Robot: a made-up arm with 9 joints. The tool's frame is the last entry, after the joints. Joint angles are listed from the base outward. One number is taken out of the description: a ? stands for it. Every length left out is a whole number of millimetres.
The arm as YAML. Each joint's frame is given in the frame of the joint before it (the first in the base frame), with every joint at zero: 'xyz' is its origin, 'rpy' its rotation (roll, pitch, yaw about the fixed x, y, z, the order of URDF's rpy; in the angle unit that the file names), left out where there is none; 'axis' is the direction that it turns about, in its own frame. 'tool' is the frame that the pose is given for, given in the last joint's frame.
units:
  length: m
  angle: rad
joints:
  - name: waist
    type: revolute
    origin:
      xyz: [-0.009, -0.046, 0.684]
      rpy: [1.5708, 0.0, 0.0]
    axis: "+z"
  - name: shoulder
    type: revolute
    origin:
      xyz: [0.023, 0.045, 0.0]
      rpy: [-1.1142, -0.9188, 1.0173]
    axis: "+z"
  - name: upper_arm
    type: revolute
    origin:
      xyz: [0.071, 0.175, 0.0]
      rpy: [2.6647, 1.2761, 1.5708]
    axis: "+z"
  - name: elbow
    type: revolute
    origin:
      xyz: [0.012, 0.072, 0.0]
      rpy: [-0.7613, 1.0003, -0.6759]
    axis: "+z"
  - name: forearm
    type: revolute
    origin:
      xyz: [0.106, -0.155, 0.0]
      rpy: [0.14, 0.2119, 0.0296]
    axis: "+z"
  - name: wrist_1
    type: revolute
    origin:
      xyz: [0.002, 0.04, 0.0]
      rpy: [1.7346, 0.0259, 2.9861]
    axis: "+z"
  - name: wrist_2
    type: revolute
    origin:
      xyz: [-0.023, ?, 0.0]
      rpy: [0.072, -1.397, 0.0]
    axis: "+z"
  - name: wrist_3
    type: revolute
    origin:
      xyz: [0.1, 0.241, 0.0]
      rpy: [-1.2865, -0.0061, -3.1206]
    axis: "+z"
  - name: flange
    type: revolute
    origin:
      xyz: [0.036, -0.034, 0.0]
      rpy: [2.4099, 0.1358, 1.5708]
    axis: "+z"
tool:
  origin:
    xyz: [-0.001, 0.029, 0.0]
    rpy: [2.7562, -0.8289, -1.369]
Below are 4 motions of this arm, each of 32 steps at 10 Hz.
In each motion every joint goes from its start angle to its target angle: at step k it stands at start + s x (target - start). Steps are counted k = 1, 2, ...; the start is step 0. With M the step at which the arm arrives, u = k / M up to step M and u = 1 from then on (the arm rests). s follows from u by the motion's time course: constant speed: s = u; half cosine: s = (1 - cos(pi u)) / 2; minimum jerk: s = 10 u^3 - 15 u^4 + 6 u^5.
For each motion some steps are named. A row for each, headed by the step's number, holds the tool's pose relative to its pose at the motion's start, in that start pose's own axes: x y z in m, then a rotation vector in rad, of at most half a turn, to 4 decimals.
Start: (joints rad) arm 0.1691 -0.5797 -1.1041 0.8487 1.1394 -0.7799 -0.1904 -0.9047 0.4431
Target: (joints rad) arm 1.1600 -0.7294 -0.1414 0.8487 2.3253 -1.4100 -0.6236 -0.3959 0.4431
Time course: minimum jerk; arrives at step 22
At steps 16, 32:
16: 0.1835 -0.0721 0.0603 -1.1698 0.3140 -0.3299
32: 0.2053 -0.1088 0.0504 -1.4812 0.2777 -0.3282

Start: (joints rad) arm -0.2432 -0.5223 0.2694 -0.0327 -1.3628 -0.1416 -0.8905 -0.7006 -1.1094
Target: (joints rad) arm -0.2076 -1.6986 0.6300 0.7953 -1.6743 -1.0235 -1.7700 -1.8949 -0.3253
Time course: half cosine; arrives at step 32
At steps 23, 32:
23: -0.0467 -0.2908 -0.3415 -0.2900 -0.1762 -1.3347
32: -0.1434 -0.3011 -0.4869 -0.2908 -0.1040 -1.3404

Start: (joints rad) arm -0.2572 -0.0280 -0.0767 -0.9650 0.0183 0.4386 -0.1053 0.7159 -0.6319
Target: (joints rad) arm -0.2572 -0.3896 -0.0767 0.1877 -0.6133 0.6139 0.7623 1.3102 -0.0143
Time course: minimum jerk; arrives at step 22
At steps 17, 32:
17: 0.0373 0.0003 0.0236 0.2300 -0.1299 -0.0096
32: 0.0347 -0.0024 0.0212 0.2382 -0.1466 -0.0230

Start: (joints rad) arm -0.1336 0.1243 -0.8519 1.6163 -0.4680 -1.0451 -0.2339 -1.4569 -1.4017
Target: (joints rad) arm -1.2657 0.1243 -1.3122 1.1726 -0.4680 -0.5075 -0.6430 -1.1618 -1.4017
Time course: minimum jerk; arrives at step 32
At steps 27, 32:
27: 0.0316 0.1695 -0.4786 -0.4985 0.9421 0.9337
32: 0.0280 0.1676 -0.4925 -0.4916 0.9830 0.9538

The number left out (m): -0.234
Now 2 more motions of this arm.
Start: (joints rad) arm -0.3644 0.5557 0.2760 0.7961 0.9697 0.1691 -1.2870 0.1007 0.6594
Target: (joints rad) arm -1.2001 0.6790 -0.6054 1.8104 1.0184 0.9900 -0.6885 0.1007 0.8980
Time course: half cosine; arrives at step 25
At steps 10, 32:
10: 0.0550 -0.0473 -0.0775 -0.0567 -0.0242 -0.4334
32: 0.0798 -0.1809 -0.1768 0.0699 -0.4006 -0.7648

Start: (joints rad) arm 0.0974 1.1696 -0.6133 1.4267 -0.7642 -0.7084 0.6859 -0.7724 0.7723
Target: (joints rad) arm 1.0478 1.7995 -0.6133 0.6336 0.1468 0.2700 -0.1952 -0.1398 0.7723
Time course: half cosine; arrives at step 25
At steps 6, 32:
6: 0.0217 -0.0124 -0.0140 -0.0592 -0.1288 0.2118
32: 0.1751 0.0262 0.0250 -0.1997 -1.2461 1.0149

